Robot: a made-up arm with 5 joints.
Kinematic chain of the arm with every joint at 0, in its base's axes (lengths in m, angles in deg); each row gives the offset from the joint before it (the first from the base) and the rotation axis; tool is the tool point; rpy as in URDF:
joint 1: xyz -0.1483 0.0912 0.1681 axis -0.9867 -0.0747 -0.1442
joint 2: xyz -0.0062 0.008 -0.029 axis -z
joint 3: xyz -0.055 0 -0.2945 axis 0.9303 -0.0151 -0.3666
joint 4: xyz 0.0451 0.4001 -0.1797 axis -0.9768 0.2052 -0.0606
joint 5: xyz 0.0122 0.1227 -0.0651 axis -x
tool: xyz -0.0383 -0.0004 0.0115 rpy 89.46 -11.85 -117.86
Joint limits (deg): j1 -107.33..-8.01 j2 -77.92..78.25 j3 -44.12..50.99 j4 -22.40..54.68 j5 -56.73..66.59
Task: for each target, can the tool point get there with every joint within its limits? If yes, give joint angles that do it. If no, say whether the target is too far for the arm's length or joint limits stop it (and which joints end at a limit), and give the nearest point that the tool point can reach.
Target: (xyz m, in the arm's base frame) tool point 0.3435 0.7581 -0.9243
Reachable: no: too far | nearest point 0.1034 0.5210 -0.5546 | short by 0.501 m
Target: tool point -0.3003 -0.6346 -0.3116
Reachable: no: joint limits stop it (at a limit: joint 1, joint 2, joint 3, joint 4, joint 5) | nearest point -0.2983 0.1015 -0.6619 | short by 0.815 m
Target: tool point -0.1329 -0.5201 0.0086
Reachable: no: joint limits stop it (at a limit: joint 1, joint 2, joint 3, joint 4) | nearest point 0.3273 0.0792 0.0918 | short by 0.760 m
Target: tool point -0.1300 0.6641 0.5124
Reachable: yes | joints -63.24 7.76 23.66 -1.88 23.87
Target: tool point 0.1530 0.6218 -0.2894
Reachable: yes | joints -20.35 51.92 1.82 38.06 -44.53
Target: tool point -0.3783 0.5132 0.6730
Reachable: yes | joints -84.80 -14.78 23.89 26.02 55.14
